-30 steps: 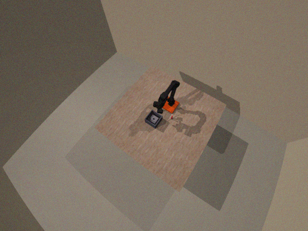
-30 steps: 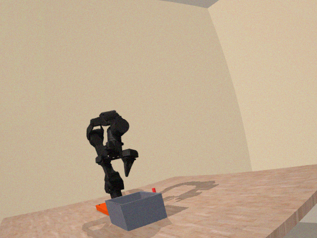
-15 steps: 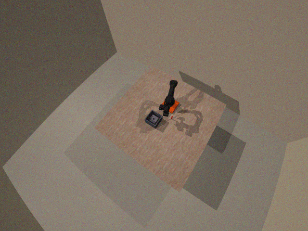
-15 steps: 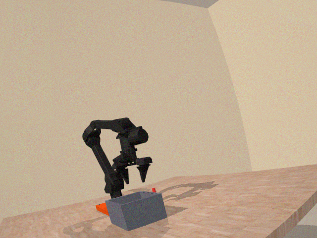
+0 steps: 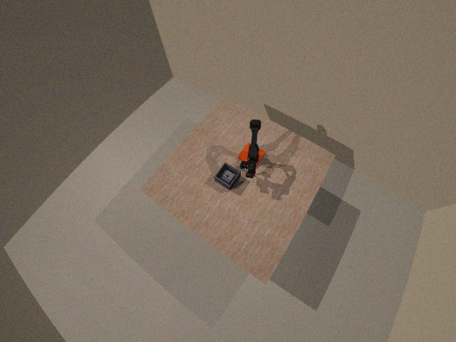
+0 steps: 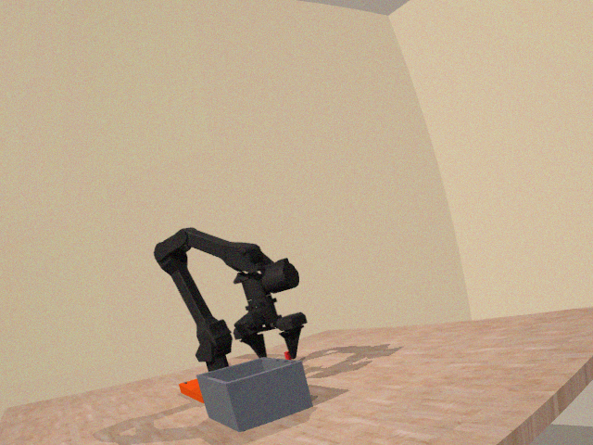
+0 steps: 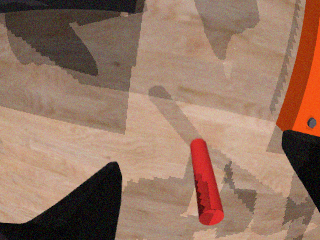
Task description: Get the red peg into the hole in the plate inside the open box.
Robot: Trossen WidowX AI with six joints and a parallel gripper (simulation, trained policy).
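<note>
Right now the red peg is 2 cm behind my gripper tip, 3 cm to the left of it and 3 cm below it. Round my gripper tip: grey box: 16 cm ahead, 11 cm to the right, 4 cm below; then bottom plate: 16 cm ahead, 11 cm to the right, 2 cm below.
</note>
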